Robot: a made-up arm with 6 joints. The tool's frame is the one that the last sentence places.
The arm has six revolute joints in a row. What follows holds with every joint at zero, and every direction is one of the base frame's.
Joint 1 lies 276.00 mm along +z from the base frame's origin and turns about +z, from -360.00 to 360.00 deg.
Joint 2 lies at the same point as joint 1 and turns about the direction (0, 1, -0.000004), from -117.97 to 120.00 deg.
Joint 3 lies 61.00 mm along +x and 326.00 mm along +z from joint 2 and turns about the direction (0, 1, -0.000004), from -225.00 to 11.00 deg.
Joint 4 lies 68.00 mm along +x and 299.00 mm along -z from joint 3 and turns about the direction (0, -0.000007, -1), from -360.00 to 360.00 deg.
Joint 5 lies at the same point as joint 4 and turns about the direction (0, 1, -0.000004), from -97.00 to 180.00 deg.
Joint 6 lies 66.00 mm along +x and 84.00 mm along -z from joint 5 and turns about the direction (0, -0.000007, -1), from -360.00 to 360.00 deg.
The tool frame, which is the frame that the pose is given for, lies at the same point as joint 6; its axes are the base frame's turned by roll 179.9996, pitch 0.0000 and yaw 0.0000 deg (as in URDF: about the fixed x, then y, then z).
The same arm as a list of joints. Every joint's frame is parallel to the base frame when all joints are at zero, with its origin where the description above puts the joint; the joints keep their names.
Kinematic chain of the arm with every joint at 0, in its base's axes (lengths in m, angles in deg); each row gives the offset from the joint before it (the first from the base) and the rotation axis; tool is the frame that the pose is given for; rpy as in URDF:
joint 1: xyz 0.0000 0.0000 0.2760 axis +z
joint 2: xyz 0.0000 0.0000 0.0000 axis +y
joint 3: xyz 0.0610 0.0000 0.3260 axis +y
joint 4: xyz 0.0680 0.0000 -0.2990 axis -z
joint 5: xyz 0.0000 0.0000 0.0000 axis +y
joint 6: xyz 0.0660 0.0000 -0.0840 axis -z
tool: xyz 0.0000 0.0000 0.0000 rpy 180.00 0.00 0.00
Joint limits (deg, base to tool): -360.00..360.00 -117.97..120.00 -225.00..11.00 -360.00..360.00 -97.00..180.00 -360.00..360.00

